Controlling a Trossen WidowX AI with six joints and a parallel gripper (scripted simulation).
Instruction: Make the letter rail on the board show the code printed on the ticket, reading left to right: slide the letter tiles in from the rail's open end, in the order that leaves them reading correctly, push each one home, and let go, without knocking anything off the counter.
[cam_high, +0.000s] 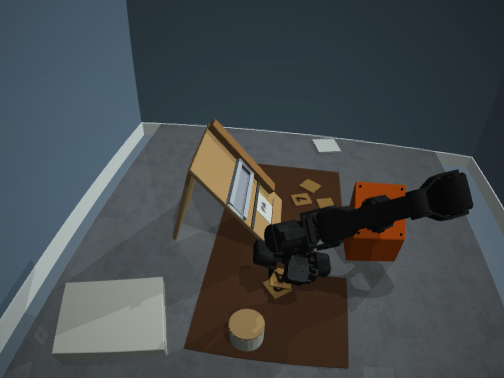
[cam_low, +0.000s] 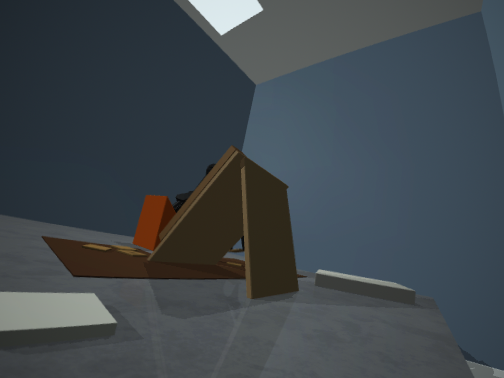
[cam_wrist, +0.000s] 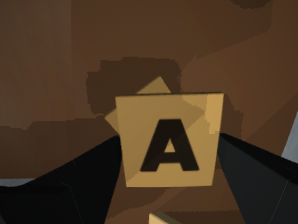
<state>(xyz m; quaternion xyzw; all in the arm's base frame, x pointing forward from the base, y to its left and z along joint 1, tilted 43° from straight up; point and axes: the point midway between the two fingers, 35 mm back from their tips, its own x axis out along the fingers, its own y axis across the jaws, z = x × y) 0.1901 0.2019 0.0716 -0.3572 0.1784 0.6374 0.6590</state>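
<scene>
Right now my gripper tip is 5 cm above the tile marked p and 1 cm to the left of it. The rest, counted from my gripper tip: brown mat (18 cm to the right, 5 cm below, 1 cm behind); white slab (38 cm ahead, 22 cm to the left, 3 cm below); white ticket (24 cm to the right, 10 cm ahead, 2 cm above).
</scene>
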